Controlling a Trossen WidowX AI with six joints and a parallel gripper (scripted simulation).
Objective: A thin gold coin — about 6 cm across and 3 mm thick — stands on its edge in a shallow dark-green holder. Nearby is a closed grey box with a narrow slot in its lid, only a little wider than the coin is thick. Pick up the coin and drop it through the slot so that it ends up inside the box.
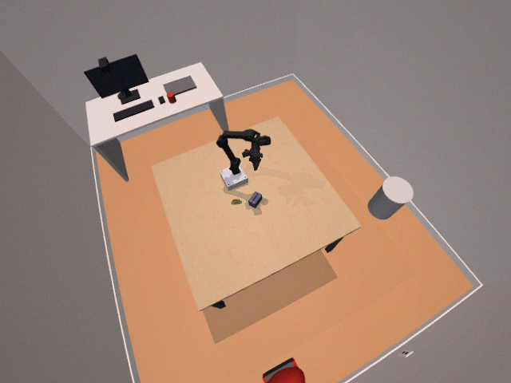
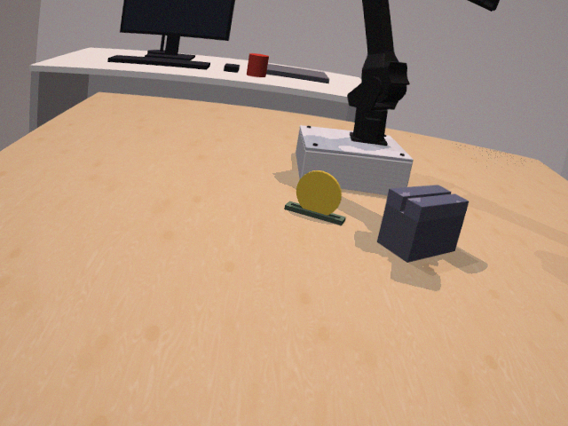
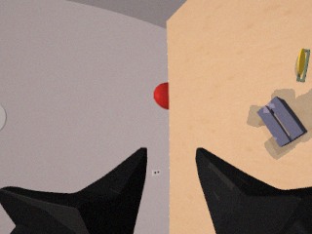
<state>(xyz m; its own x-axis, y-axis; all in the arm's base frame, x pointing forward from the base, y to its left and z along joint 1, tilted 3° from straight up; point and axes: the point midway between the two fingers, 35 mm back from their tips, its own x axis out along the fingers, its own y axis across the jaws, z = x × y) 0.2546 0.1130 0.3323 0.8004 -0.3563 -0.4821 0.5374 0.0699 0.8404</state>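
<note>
Now: the gold coin 360 mm below my gripper tip, 170 mm to the right of it and 30 mm behind it.
</note>
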